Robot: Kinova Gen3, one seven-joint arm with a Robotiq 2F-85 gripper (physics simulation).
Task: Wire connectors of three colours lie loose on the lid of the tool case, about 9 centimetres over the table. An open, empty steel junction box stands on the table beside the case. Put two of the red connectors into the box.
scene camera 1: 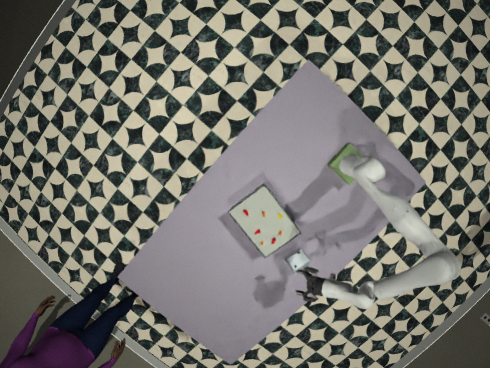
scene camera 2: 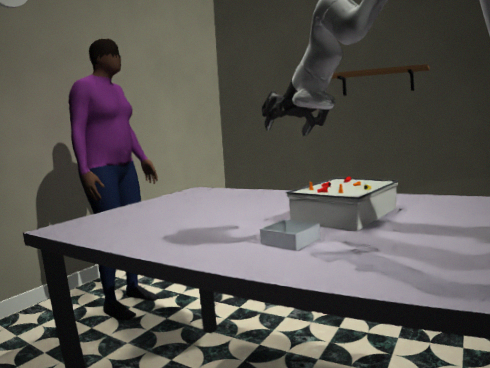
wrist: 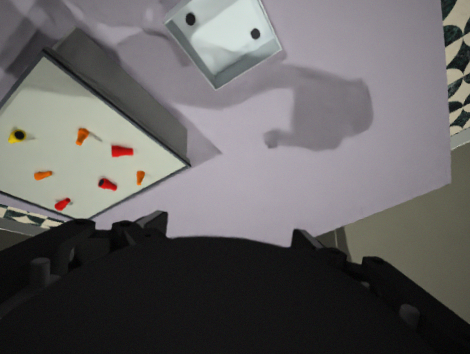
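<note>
My gripper [scene camera 2: 285,130] [wrist: 229,234] is visible, as is a steel junction box [scene camera 2: 293,235]. A tool case is present too: the tool case [scene camera 2: 355,208] [scene camera 1: 261,199] [wrist: 75,84].
</note>
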